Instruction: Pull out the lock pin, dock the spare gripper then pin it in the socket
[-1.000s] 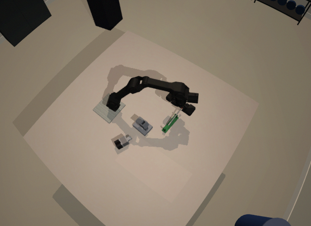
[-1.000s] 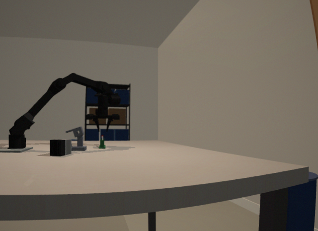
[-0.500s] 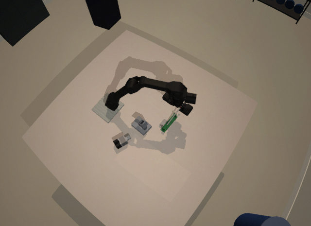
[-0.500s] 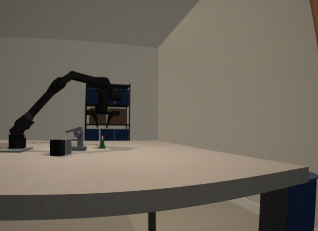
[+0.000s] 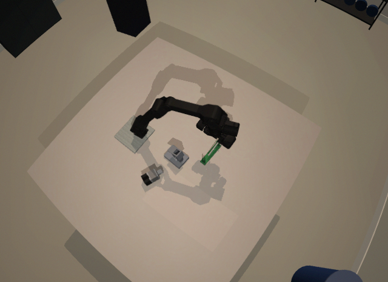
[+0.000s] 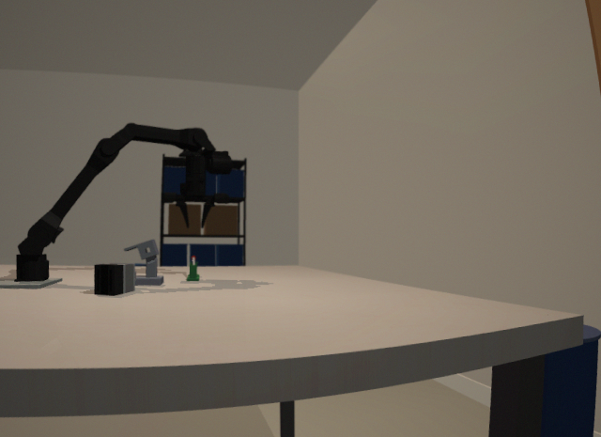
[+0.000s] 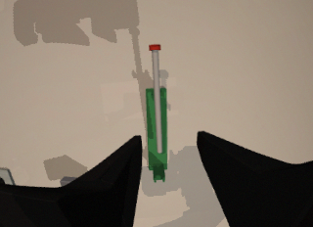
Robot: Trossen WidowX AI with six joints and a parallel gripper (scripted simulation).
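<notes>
Right now the green cradle is 1 cm behind my gripper tip, 4 cm to the right of it and 12 cm below it. Round my gripper tip: spare gripper 20 cm behind, 30 cm to the right, 11 cm below; grey mount 15 cm behind, 14 cm to the right, 9 cm below.
</notes>
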